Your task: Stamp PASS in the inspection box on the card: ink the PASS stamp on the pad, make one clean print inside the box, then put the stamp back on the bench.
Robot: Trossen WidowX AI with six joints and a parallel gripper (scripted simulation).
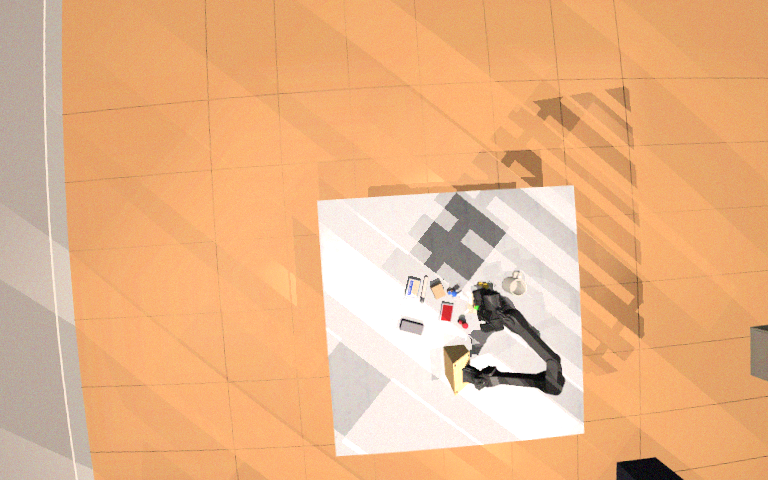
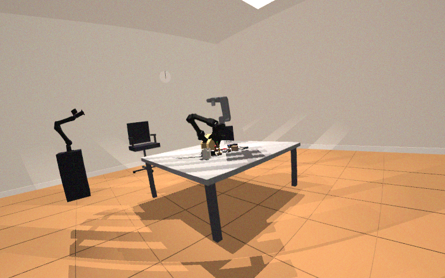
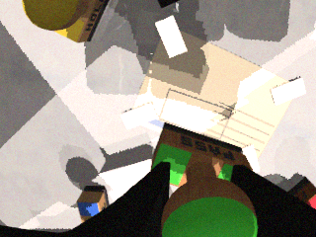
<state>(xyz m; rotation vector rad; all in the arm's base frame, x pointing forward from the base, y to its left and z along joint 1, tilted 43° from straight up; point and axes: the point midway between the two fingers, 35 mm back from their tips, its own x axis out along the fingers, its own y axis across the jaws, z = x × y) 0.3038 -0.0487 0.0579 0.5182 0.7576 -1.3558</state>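
Right now the cream card is 80 mm below my gripper tip, 10 mm to the right of it and 10 mm behind it. From my gripper tip the other things lie so: ink pad 130 mm to the left, 70 mm below, 50 mm behind; then yellow-knobbed stamp 80 mm ahead, 60 mm to the right, 60 mm below; then red-knobbed stamp 100 mm behind, 60 mm below, 50 mm to the left.
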